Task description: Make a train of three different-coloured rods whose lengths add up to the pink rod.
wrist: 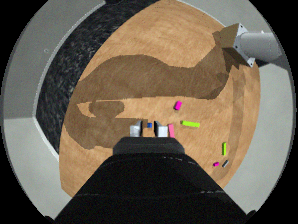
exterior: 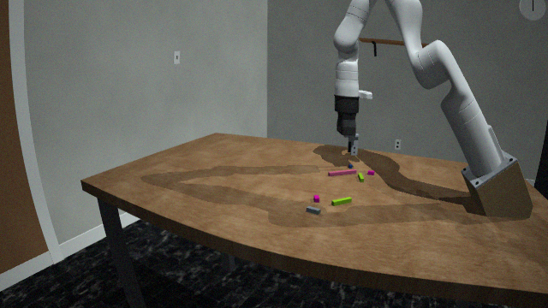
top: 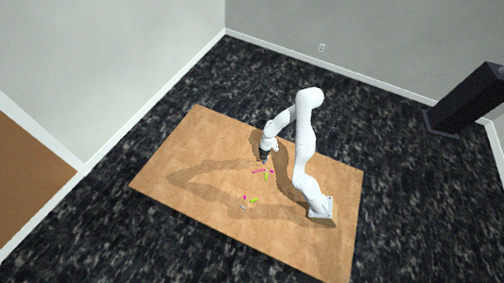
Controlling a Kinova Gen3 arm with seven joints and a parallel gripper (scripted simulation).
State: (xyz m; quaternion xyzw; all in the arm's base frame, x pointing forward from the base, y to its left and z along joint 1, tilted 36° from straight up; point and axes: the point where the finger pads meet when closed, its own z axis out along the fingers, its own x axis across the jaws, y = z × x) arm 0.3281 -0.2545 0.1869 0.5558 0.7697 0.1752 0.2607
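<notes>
The blue rod is 6 cm below my hand. The rest, counted from my hand: pink rod (7 cm to the left, 6 cm below, 2 cm ahead); then grey rod (34 cm to the left, 7 cm ahead, 6 cm below).
</notes>
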